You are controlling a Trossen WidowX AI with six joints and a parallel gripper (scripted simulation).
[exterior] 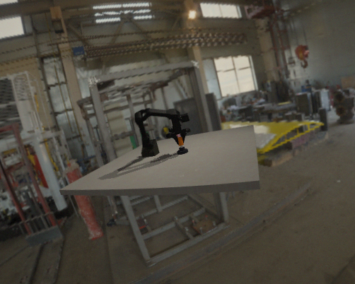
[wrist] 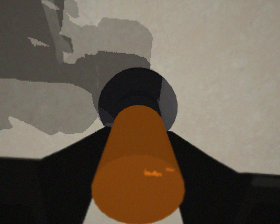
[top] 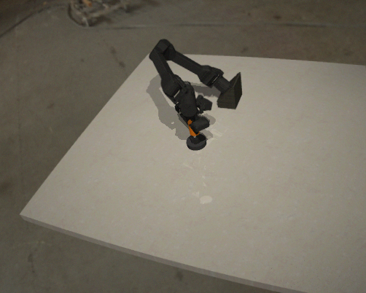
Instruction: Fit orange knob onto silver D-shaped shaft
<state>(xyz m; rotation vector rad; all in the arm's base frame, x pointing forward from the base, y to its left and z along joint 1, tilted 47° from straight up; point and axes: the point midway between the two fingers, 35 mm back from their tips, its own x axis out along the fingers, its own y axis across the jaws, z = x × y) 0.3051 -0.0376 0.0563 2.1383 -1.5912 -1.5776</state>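
The orange knob is 30 mm above my gripper tip. Round my gripper tip: round pedestal 40 mm below.
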